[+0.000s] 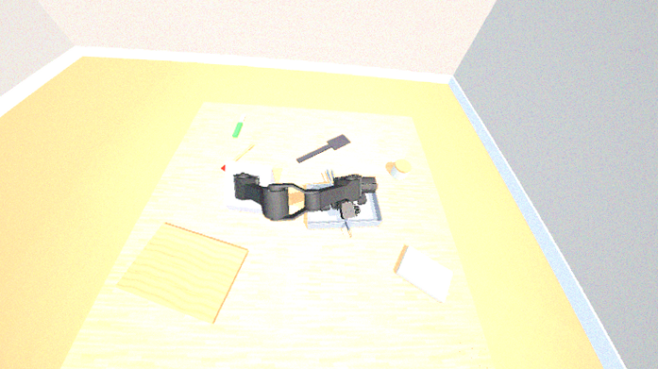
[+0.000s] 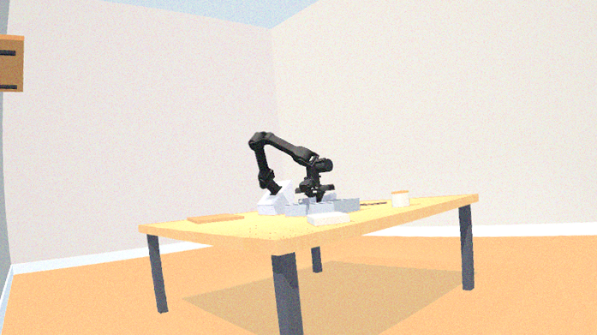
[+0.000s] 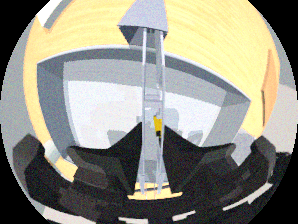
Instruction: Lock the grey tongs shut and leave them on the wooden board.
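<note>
The grey roasting tin is 2 cm to the left of my gripper tip and 1 cm ahead of it. Also, from my gripper tip: dark spatula 37 cm to the left, 10 cm behind, 3 cm below; then small jar 28 cm ahead, 27 cm to the left; then white slab 35 cm ahead, 20 cm to the right, 2 cm below.
</note>
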